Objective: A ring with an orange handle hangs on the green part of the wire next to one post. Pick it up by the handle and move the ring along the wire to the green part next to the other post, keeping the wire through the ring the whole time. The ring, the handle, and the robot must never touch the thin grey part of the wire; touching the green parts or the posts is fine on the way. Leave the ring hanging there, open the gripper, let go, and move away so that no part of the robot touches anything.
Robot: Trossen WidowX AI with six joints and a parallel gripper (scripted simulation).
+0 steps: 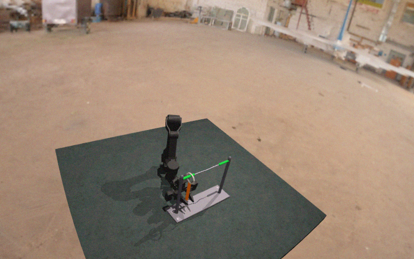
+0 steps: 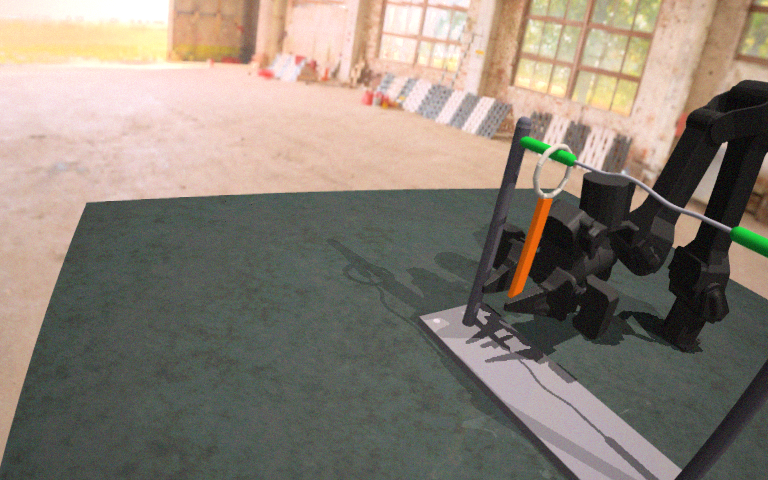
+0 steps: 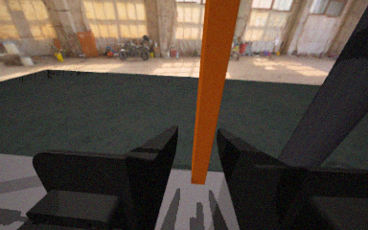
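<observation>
Right now my gripper tip is 30 mm past the ring with orange handle and 100 mm below it.
</observation>
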